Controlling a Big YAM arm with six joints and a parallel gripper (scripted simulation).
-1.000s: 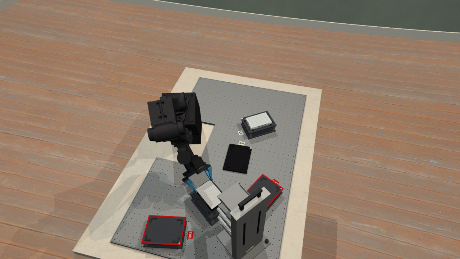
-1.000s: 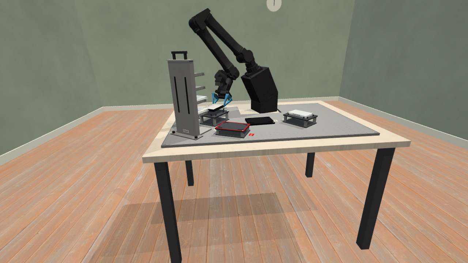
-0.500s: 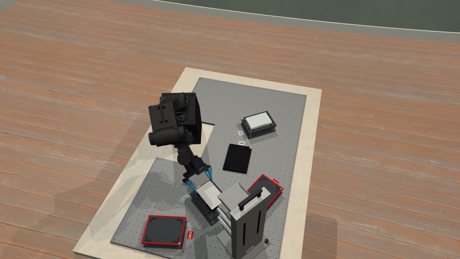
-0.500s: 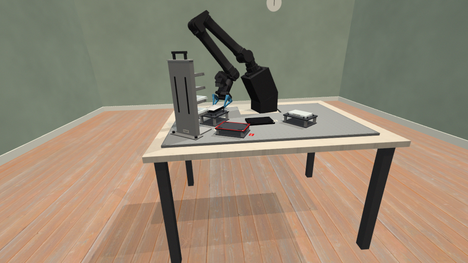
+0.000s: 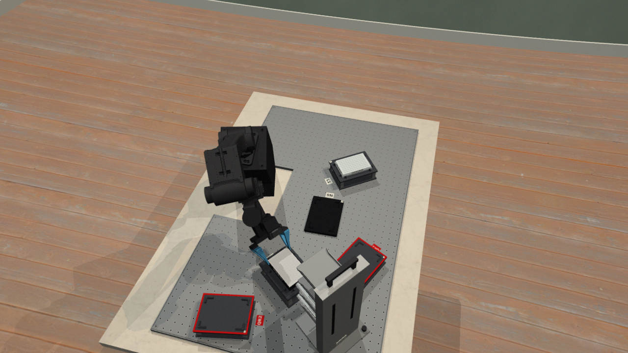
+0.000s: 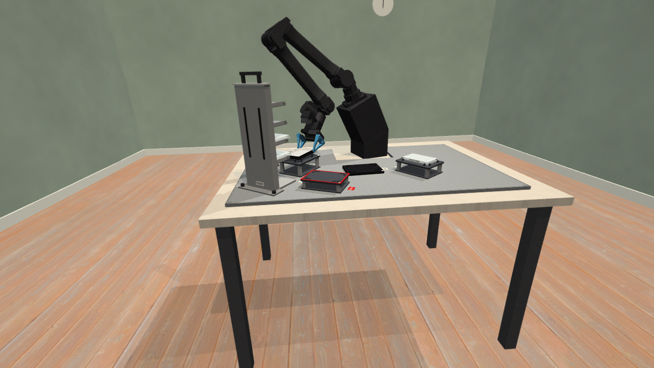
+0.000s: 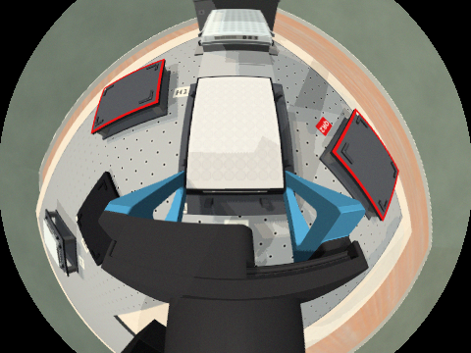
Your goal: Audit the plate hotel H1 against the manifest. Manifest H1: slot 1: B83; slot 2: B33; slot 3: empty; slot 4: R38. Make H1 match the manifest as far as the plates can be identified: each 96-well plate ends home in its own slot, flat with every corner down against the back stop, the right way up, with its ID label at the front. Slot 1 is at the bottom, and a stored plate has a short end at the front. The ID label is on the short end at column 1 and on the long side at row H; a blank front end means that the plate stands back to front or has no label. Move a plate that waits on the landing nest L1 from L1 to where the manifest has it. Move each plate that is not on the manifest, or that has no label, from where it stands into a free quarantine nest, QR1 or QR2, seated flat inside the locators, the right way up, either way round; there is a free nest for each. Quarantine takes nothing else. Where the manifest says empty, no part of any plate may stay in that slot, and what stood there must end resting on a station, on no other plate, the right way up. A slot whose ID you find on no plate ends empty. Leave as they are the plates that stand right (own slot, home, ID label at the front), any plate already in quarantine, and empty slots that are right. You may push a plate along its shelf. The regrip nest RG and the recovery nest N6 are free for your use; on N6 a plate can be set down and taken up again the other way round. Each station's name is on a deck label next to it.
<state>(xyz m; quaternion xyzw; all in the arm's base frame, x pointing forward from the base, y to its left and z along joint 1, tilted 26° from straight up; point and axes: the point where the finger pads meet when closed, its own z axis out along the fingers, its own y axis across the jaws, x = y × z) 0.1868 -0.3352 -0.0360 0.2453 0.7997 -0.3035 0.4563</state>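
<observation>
The regrip nest RG lies 40 mm to the right of my hand, 40 mm ahead of it and 30 mm below it. The rest, counted from my hand: red-edged quarantine nest QR1: 260 mm ahead, 50 mm below, 40 mm to the left; H1 deck label: 190 mm ahead, 90 mm below, 50 mm to the right; red-edged quarantine nest QR2: 200 mm to the right, 130 mm behind, 50 mm below.
</observation>
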